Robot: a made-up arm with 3 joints.
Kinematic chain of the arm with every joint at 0, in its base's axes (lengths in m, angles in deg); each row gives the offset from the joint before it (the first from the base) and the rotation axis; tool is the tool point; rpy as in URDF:
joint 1: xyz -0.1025 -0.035 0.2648 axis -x
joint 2: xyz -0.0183 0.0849 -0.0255 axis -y
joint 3: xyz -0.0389 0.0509 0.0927 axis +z
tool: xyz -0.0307 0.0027 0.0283 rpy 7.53 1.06 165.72
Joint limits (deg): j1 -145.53..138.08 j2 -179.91..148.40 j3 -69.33..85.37
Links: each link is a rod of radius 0.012 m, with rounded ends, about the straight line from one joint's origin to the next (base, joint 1, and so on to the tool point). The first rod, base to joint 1, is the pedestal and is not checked.
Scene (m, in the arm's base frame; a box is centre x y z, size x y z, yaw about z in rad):
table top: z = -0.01
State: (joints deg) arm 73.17 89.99 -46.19
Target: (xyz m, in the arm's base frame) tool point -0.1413 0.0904 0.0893
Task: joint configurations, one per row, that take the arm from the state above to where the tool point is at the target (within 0.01 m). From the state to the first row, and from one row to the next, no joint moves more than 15 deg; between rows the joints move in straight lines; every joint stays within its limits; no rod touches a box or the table.
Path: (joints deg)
1: 59.57 100.34 -37.80
2: 45.98 110.69 -29.41
3: 32.38 121.04 -21.02
4: 18.79 131.39 -12.64
5: 5.19 141.74 -4.25

